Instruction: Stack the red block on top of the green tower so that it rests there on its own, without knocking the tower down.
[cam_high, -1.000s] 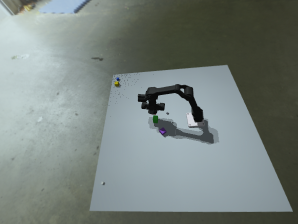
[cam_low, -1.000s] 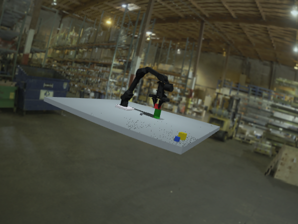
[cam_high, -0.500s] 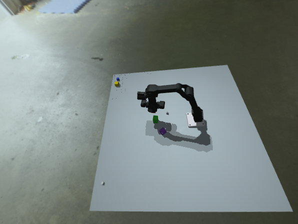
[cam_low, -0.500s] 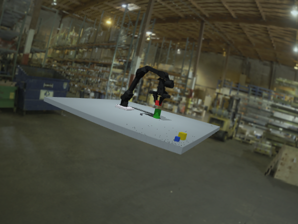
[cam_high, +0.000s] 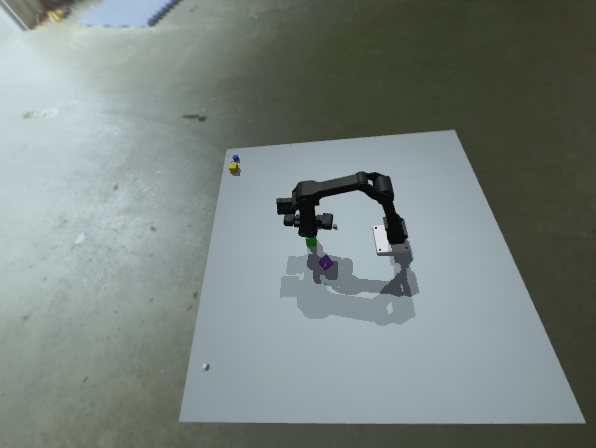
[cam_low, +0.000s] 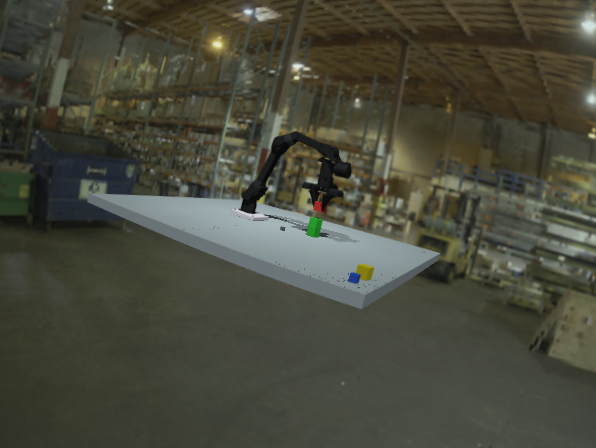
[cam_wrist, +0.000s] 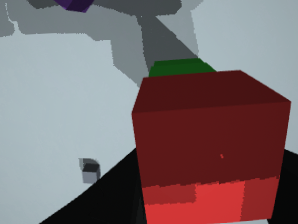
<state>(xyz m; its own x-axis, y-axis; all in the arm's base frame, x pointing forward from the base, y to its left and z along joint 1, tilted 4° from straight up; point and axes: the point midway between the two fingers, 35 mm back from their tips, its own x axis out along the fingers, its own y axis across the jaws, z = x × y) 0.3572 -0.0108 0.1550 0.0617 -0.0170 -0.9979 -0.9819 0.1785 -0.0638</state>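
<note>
The purple block lies 11 cm to the left of my gripper tip, 10 cm below it and 6 cm behind it. The rest, counted from my gripper tip: small grey cube: 11 cm below, 11 cm behind, 7 cm to the right; then yellow block: 48 cm to the right, 41 cm ahead, 10 cm below; then red block: 1 cm to the left, 1 cm above.
</note>
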